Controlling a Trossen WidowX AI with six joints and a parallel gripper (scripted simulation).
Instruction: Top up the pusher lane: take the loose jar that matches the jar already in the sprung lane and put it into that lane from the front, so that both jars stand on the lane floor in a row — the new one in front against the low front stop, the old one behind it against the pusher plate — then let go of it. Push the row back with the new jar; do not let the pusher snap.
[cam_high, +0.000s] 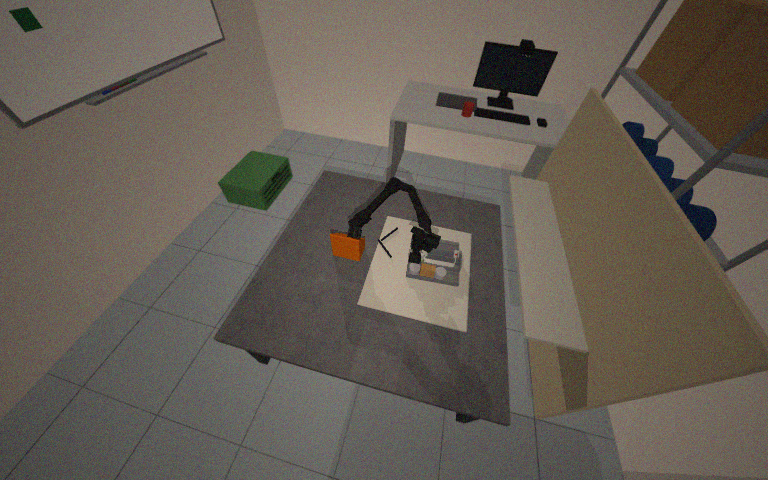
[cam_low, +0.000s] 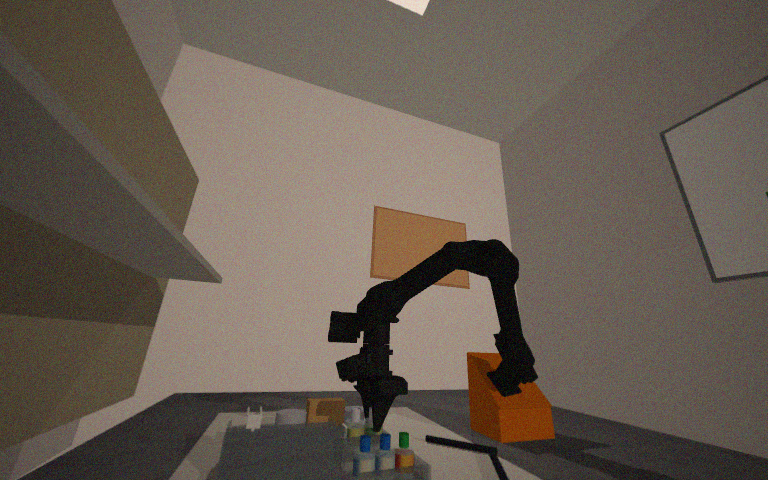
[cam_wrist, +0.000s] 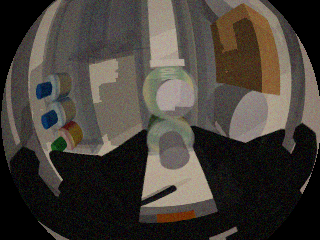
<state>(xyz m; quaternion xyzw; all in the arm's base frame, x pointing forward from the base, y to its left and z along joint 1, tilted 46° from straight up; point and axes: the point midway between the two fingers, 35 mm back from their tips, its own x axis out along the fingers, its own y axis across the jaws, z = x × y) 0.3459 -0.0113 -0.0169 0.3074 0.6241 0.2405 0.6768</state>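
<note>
Now: the brown block 70 mm ahead of my gripper tip and 80 mm to the right of it.
</note>
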